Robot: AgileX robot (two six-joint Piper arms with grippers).
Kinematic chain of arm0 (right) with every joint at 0, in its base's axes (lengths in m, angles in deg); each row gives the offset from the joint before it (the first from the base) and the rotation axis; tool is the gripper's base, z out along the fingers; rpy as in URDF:
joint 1: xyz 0 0 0.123 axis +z
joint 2: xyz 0 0 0 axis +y
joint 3: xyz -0.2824 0 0.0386 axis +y
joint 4: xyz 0.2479 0 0.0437 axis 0.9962 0 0.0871
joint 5: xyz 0 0 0 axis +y
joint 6: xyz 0.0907 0 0.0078 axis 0.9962 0 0.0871
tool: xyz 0 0 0 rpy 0 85 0
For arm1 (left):
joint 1: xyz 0 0 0.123 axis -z
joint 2: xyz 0 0 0 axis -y
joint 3: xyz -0.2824 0 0.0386 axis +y
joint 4: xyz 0.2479 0 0.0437 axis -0.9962 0 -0.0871
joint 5: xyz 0 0 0 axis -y
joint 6: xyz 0.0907 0 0.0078 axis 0.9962 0 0.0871
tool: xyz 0 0 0 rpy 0 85 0
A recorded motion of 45 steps. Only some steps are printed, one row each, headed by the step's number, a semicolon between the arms.
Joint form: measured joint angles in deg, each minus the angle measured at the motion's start. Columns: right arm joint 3, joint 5, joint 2, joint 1, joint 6, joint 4; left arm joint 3, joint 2, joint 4, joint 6, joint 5, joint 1.
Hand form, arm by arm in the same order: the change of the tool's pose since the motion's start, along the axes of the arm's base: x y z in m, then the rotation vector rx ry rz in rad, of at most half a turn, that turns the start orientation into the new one. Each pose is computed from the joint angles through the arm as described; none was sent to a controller.
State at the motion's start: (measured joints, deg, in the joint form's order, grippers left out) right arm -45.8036 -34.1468 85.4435 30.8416 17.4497 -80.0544; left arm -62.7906 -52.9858 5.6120 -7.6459 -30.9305 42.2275
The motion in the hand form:
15: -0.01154 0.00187 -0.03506 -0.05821 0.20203 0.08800; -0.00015 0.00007 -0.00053 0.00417 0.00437 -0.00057
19: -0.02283 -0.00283 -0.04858 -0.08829 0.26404 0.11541; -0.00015 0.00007 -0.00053 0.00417 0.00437 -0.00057
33: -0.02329 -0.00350 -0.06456 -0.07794 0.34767 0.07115; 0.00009 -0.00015 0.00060 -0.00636 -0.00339 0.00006
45: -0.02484 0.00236 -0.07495 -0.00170 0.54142 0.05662; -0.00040 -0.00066 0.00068 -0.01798 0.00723 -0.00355
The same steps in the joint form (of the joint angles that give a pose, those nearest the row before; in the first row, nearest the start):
15: 2.54 -5.32 3.93 0.00 9.60 -8.37; 0.00 0.00 0.00 0.00 -0.35 0.00
19: 5.35 -6.75 4.06 0.00 11.10 -10.39; 0.00 0.00 0.00 0.00 -0.35 0.00
33: 7.04 -6.54 6.38 0.00 11.15 -6.79; 0.00 0.00 0.14 0.00 0.39 0.00
45: 7.04 -11.74 9.75 0.00 18.11 -4.65; 0.00 0.00 1.02 -0.05 0.39 0.00

